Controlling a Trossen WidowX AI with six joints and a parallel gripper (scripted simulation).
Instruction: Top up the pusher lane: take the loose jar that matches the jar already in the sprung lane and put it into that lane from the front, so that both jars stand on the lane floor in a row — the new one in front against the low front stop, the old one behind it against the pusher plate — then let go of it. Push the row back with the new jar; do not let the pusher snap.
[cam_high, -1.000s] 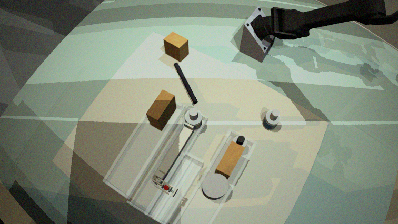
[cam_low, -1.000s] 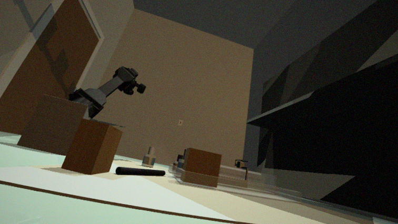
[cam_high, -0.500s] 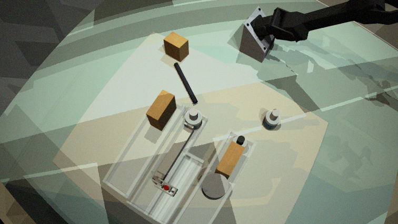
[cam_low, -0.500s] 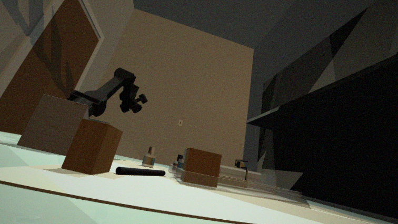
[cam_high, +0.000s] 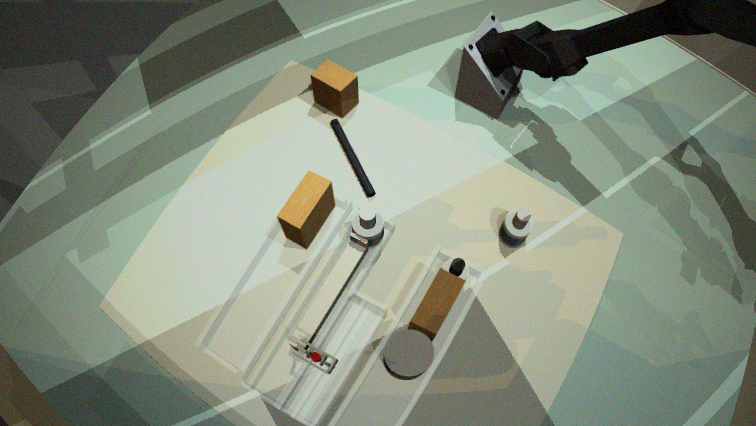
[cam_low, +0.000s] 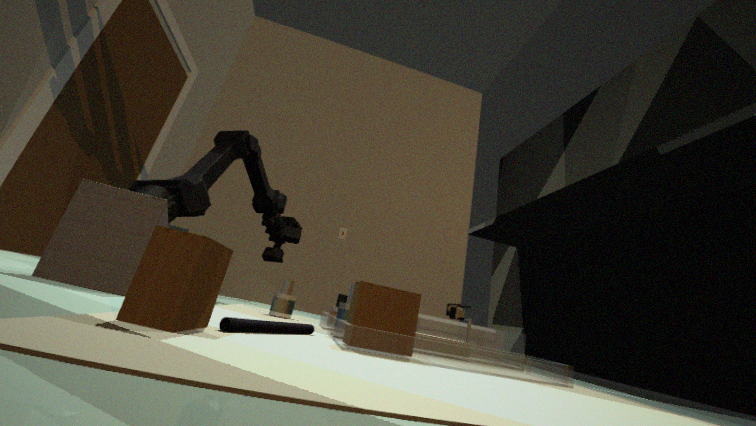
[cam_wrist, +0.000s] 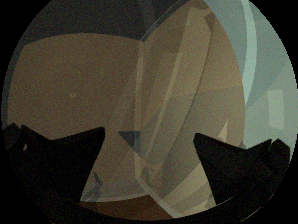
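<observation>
Now: gripper tip 180 mm short of the dark cylinder, 790 mm to the left of it and 180 mm above it. From my gripper tip the other things lie so: red marker: 440 mm ahead, 630 mm to the right, 120 mm below; grey disc: 370 mm ahead, 550 mm to the right, 160 mm below.
</observation>
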